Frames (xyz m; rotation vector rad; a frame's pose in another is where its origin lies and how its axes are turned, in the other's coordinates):
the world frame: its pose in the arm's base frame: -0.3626 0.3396 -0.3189 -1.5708 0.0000 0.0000
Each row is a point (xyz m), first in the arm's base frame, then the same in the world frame.
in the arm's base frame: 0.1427 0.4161 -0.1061
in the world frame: 0.5053 -0.2128 0.0765
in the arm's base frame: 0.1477 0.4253 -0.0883
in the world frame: 0.5103 -0.2306 0.0857
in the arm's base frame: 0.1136 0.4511 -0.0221
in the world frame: 0.4762 -0.2968 0.1115
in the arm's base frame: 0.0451 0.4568 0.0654
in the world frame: 0.4077 -0.3843 0.1172
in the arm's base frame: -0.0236 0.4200 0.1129
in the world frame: 0.3390 -0.4318 0.0804
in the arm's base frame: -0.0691 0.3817 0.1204
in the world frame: 0.2935 -0.4393 0.0421
